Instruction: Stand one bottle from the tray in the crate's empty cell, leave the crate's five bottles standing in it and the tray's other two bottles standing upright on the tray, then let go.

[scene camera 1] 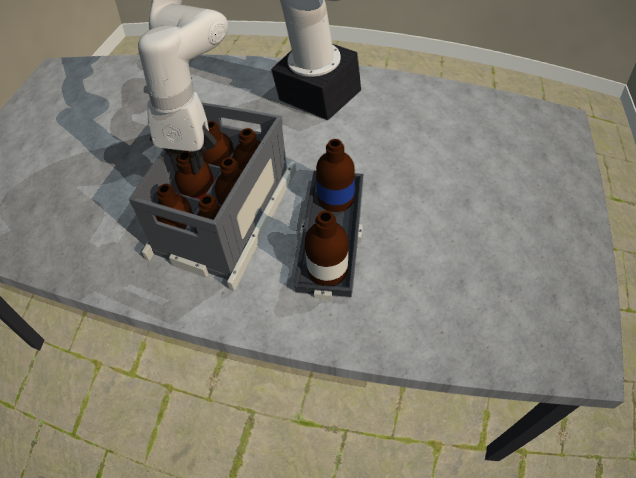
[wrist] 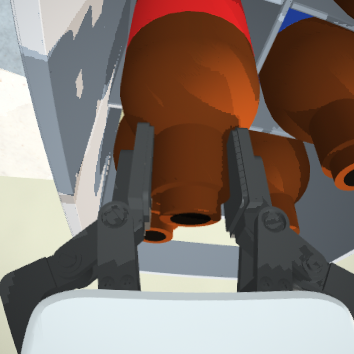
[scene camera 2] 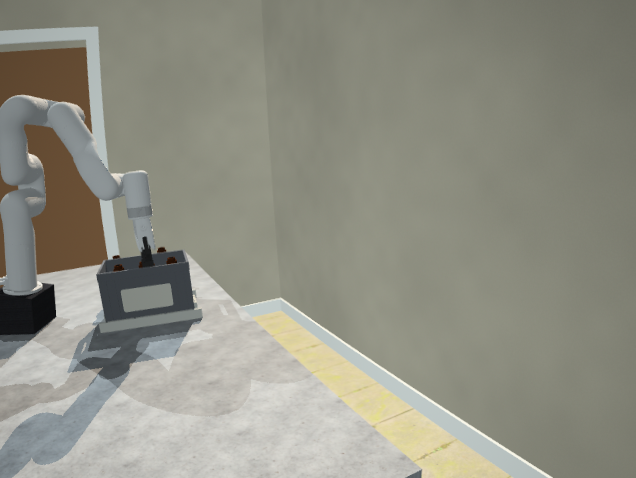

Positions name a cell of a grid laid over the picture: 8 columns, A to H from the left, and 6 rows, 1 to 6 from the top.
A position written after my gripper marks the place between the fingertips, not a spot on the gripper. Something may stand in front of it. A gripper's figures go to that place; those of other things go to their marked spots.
Labels:
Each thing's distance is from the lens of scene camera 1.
my gripper (scene camera 1: C3): 98 cm
red-label bottle (scene camera 1: C3): 97 cm
white-label bottle (scene camera 1: E4): 86 cm
blue-label bottle (scene camera 1: E3): 96 cm
blue-label bottle (scene camera 1: C3): 93 cm
The marked spots on the red-label bottle and the white-label bottle are 28 cm apart.

